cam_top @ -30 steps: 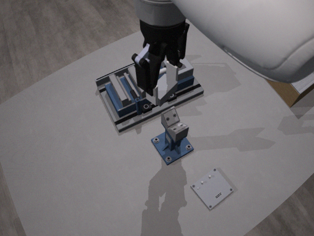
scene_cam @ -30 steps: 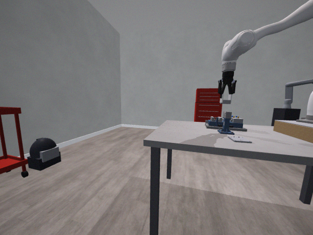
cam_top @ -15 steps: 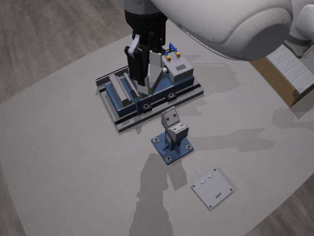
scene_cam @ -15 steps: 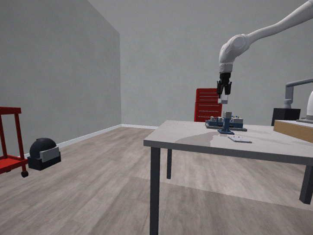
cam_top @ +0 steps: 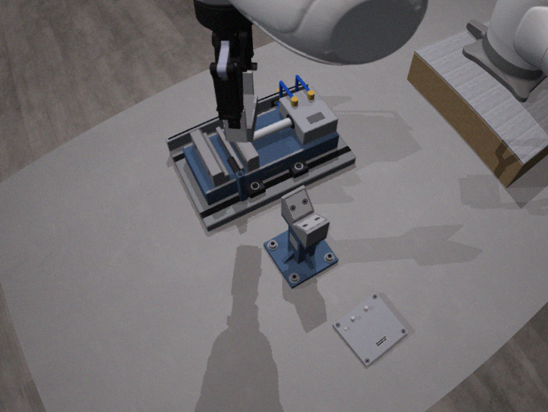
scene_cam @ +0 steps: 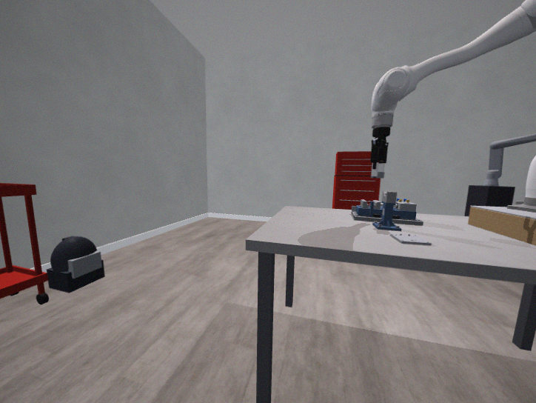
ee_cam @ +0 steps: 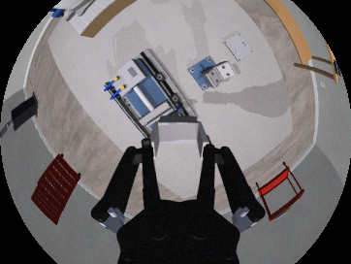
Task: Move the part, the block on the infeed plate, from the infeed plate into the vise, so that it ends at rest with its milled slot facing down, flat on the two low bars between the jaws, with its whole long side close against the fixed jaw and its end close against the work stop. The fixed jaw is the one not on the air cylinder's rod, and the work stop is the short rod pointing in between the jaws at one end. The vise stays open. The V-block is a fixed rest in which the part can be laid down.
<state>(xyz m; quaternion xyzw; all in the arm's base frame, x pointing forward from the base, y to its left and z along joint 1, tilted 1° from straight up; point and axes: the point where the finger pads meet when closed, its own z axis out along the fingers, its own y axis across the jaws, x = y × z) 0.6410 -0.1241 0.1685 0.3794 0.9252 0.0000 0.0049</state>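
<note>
Right now the fixed jaw is 3 cm ahead of my hand, 7 cm to the right of it and 18 cm below it. Round my hand: part: 3 cm below; work stop: 1 cm ahead, 2 cm to the right, 17 cm below; moving jaw: 3 cm behind, 6 cm to the right, 18 cm below.
</note>
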